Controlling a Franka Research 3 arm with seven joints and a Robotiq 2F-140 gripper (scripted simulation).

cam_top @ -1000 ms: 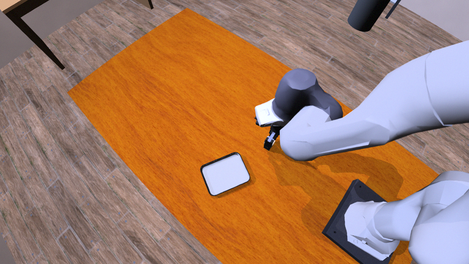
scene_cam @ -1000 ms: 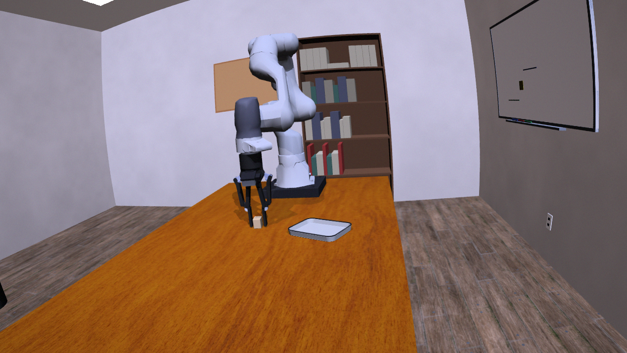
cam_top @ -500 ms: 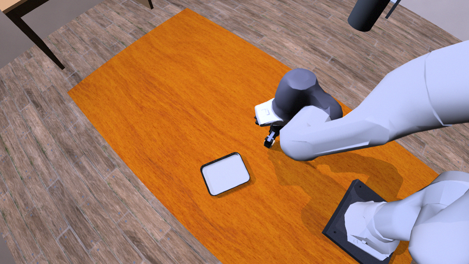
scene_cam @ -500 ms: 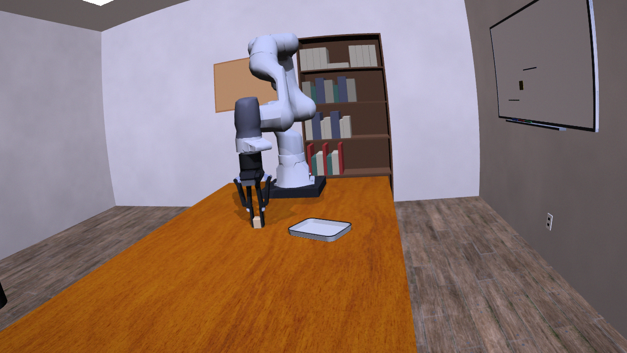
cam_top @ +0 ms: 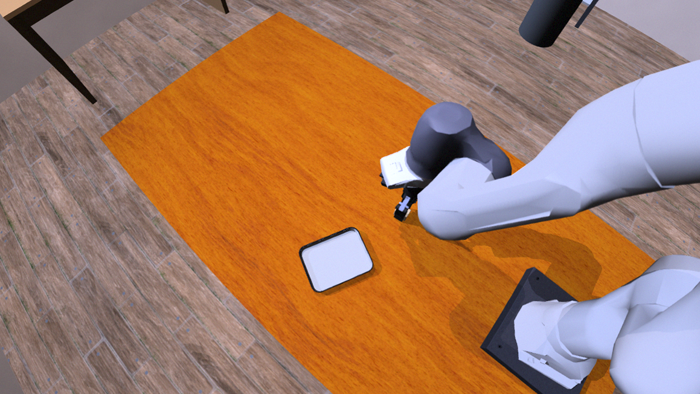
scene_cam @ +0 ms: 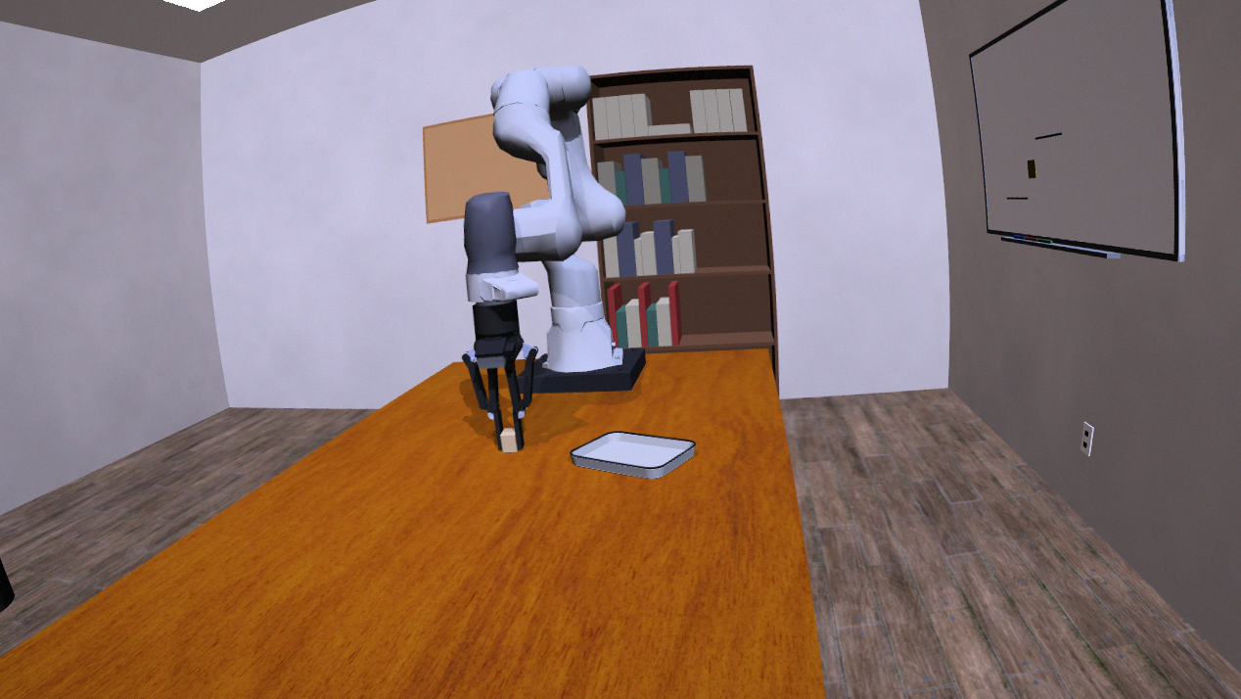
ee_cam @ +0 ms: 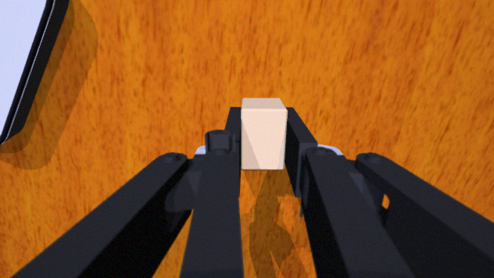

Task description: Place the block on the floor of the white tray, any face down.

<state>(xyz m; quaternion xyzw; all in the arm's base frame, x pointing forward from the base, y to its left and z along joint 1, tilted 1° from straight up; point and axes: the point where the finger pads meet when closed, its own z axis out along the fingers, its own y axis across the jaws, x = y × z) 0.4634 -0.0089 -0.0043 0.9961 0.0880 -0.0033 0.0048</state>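
Right now my hand is 20 mm above the block. Also, from my hand: white tray 220 mm to the left, 40 mm ahead, 20 mm below.
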